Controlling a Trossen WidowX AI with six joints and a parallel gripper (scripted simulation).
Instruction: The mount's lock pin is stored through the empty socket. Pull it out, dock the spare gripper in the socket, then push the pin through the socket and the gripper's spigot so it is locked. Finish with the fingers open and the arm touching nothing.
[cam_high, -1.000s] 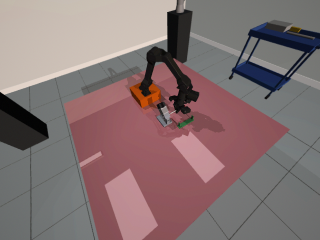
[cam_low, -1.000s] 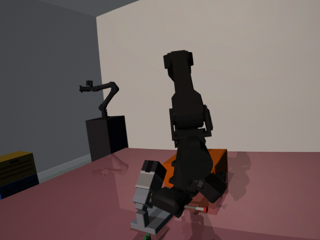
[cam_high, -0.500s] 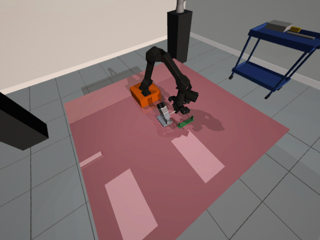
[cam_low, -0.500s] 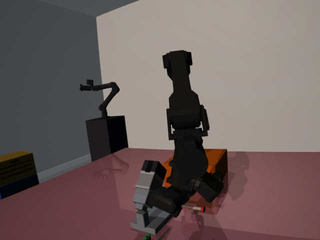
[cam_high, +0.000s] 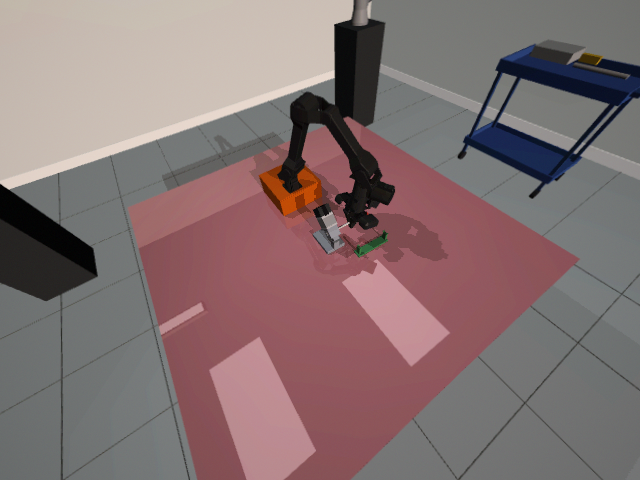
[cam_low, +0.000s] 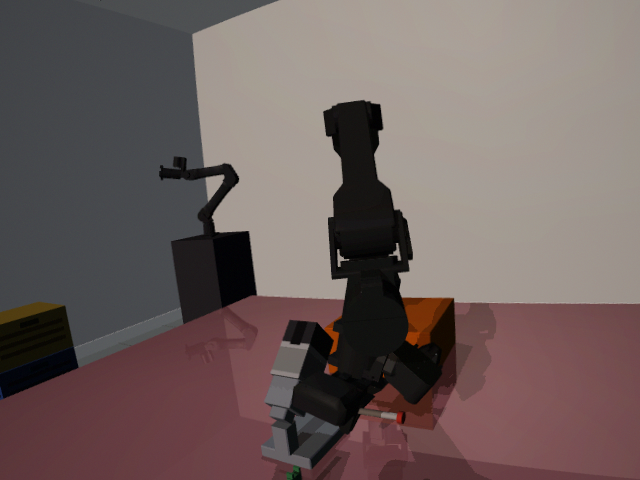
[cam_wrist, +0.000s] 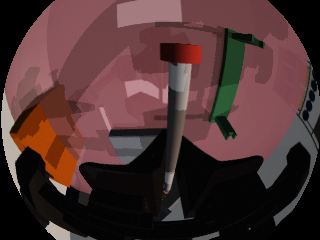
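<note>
Now: the grey mount 20 mm behind my gripper tip and 80 mm to the right of it. Round my gripper tip: spare gripper: 40 mm behind, 80 mm to the right, 60 mm above; green tray: 90 mm ahead, 30 mm to the left, 30 mm below.
</note>
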